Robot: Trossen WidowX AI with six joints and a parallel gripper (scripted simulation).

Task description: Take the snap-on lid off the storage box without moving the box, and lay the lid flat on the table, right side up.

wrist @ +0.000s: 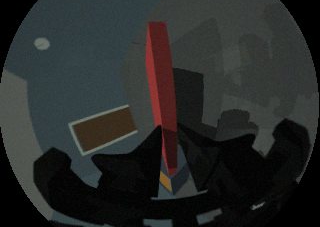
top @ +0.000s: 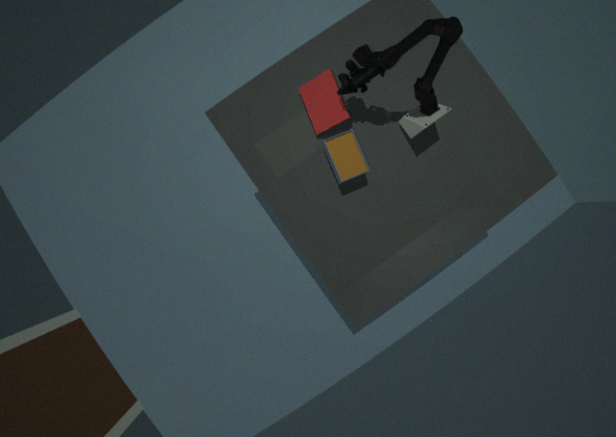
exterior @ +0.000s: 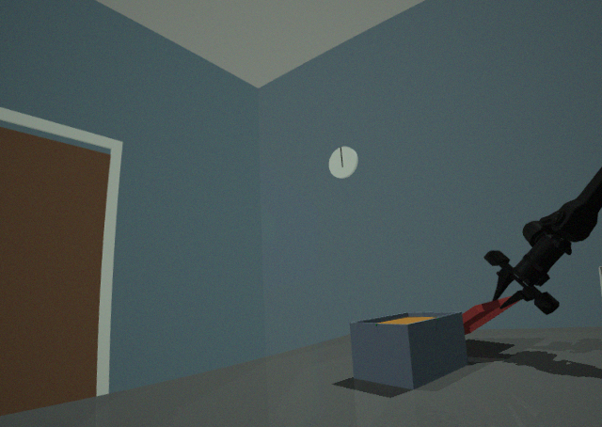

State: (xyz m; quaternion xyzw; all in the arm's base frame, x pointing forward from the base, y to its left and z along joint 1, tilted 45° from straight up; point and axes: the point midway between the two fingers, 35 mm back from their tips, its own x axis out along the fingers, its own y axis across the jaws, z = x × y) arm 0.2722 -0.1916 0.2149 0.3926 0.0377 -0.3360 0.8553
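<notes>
My gripper tip is now 70 mm short of the lid, 20 mm to the left of it and 40 mm above it. From my gripper tip the other things lie so: blue-grey storage box 130 mm ahead, 260 mm to the left, 50 mm below.
</notes>
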